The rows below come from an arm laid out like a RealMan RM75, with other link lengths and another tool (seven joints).
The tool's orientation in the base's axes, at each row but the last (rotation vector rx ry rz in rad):
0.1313 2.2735 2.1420
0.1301 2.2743 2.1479
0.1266 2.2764 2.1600
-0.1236 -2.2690 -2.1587
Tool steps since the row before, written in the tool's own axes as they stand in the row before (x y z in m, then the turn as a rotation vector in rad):
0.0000 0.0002 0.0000 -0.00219 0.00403 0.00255
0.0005 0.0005 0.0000 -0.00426 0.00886 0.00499
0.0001 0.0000 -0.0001 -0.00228 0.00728 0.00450
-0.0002 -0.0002 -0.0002 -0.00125 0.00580 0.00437
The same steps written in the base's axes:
0.0000 0.0000 0.0002 0.00256 0.00262 0.00376
-0.0005 0.0001 0.0005 0.00504 0.00517 0.00833
-0.0001 -0.0001 0.0000 0.00295 0.00472 0.00689
0.0002 -0.0002 -0.0002 0.00182 0.00457 0.00548

